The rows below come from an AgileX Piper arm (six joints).
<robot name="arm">
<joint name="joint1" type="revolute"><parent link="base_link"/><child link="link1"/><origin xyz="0.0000 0.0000 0.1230" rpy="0.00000 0.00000 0.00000"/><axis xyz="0 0 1"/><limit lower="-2.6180" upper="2.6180"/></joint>
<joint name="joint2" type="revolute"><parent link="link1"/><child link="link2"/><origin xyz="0.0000 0.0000 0.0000" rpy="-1.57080 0.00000 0.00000"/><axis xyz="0 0 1"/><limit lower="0.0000" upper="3.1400"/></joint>
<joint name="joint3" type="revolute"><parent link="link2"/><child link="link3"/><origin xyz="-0.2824 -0.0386 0.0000" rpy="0.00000 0.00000 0.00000"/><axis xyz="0 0 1"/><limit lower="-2.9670" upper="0.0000"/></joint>
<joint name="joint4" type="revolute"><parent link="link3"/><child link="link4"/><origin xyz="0.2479 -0.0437 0.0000" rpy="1.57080 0.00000 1.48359"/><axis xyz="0 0 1"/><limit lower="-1.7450" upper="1.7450"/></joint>
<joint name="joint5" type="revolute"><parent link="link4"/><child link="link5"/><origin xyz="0.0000 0.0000 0.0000" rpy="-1.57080 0.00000 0.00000"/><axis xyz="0 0 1"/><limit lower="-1.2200" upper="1.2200"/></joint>
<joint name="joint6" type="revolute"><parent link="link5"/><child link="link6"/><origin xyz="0.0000 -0.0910 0.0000" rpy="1.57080 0.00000 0.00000"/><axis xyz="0 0 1"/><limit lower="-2.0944" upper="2.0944"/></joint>
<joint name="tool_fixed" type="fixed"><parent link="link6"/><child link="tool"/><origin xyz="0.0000 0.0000 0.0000" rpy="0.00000 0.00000 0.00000"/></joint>
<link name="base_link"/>
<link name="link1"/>
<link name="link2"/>
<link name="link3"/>
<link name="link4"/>
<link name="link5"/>
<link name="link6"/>
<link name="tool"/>
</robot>
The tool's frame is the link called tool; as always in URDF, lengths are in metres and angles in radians.
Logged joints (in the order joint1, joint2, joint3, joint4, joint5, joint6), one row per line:
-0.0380, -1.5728, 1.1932, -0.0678, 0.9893, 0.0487
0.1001, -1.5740, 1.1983, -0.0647, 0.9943, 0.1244
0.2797, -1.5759, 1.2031, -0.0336, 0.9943, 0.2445
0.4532, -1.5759, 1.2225, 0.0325, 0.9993, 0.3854
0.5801, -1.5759, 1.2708, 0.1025, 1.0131, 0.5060
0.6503, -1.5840, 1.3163, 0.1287, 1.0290, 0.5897
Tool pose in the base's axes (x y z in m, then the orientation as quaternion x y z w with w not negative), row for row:
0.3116, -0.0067, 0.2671, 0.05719, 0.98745, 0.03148, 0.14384
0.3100, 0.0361, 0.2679, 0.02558, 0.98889, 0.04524, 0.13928
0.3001, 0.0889, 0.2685, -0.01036, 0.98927, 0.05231, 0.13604
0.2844, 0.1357, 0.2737, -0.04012, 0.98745, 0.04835, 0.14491
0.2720, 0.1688, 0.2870, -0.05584, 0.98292, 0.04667, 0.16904
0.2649, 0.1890, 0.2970, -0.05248, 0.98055, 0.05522, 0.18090
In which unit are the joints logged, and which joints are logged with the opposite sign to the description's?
The joints are logged in radians. Opposite sign: joint2, joint3, joint4.
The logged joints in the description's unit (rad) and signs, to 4 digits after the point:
-0.0380, 1.5728, -1.1932, 0.0678, 0.9893, 0.0487
0.1001, 1.5740, -1.1983, 0.0647, 0.9943, 0.1244
0.2797, 1.5759, -1.2031, 0.0336, 0.9943, 0.2445
0.4532, 1.5759, -1.2225, -0.0325, 0.9993, 0.3854
0.5801, 1.5759, -1.2708, -0.1025, 1.0131, 0.5060
0.6503, 1.5840, -1.3163, -0.1287, 1.0290, 0.5897

